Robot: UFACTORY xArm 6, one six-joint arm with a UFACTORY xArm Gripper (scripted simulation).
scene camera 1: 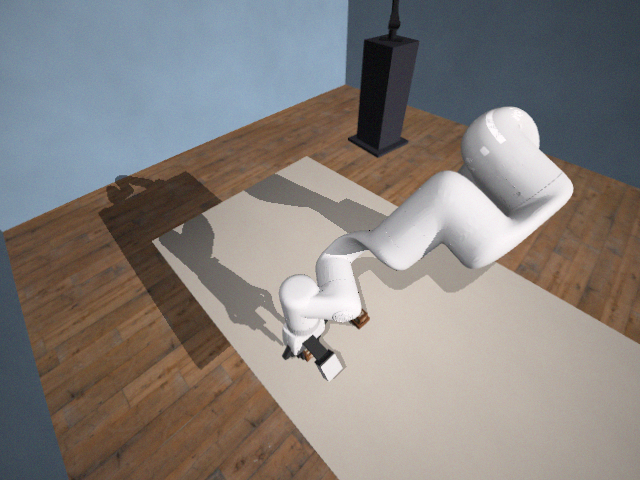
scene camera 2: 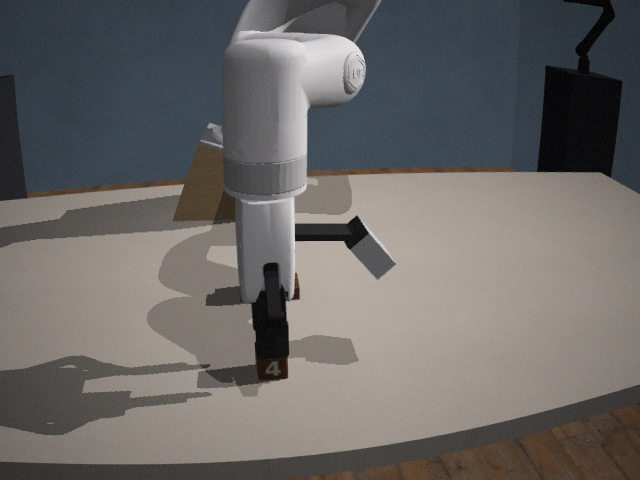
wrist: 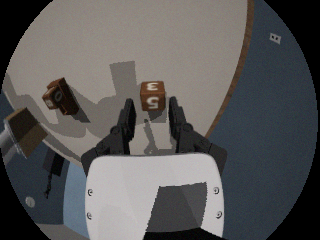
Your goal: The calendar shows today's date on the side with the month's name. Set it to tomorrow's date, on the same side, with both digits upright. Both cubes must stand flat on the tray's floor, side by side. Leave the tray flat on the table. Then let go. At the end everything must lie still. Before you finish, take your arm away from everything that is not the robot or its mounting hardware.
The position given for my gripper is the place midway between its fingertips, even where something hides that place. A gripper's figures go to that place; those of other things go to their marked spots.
My gripper (wrist: 151, 105) is 13 cm from the lens. A brown cube (wrist: 152, 94) is 13 cm from the lens.
